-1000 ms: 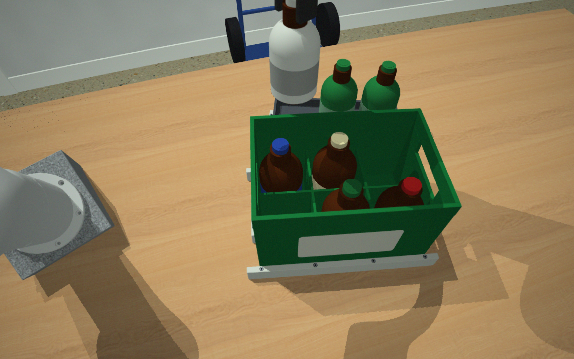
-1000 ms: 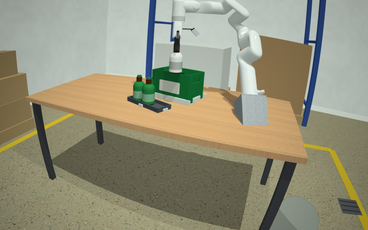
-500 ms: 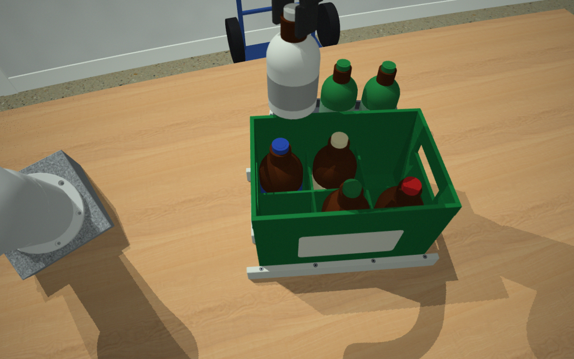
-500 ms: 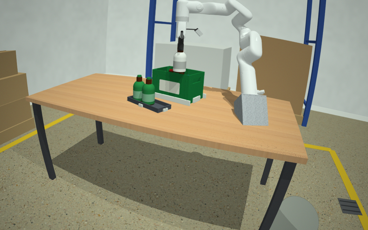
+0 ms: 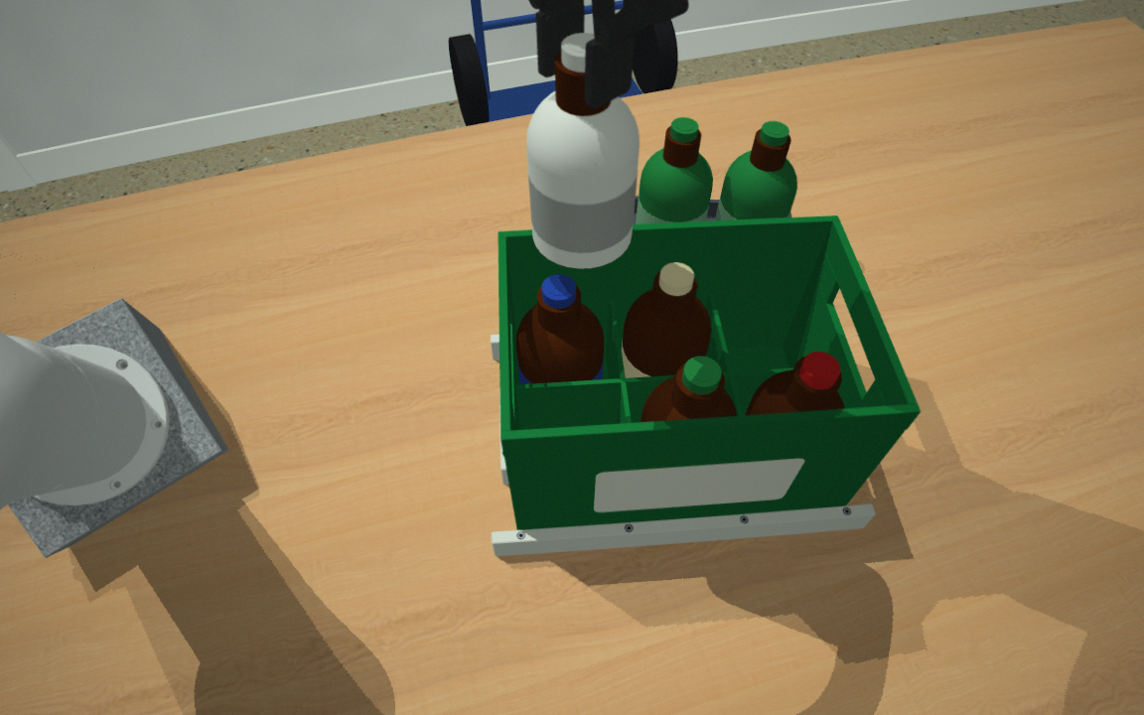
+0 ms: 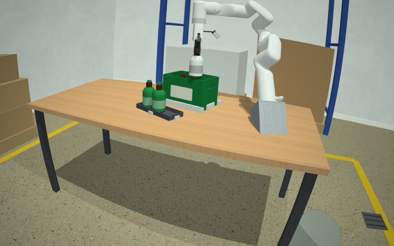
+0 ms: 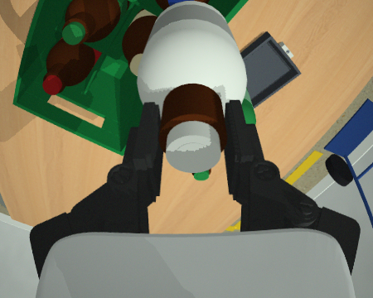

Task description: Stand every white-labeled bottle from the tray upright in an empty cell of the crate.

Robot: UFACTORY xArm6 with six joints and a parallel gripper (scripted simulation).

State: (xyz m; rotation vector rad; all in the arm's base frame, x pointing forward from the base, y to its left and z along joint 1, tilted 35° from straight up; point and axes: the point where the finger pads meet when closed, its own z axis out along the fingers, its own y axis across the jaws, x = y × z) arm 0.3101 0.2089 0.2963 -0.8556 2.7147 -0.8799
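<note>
The white-labeled bottle is 70 mm below my hand. Round my hand: green bottle 130 mm ahead, 150 mm to the left, 250 mm below; then green crate 60 mm ahead, 80 mm to the right, 250 mm below; then brown bottle 20 mm behind, 20 mm to the right, 250 mm below.
</note>
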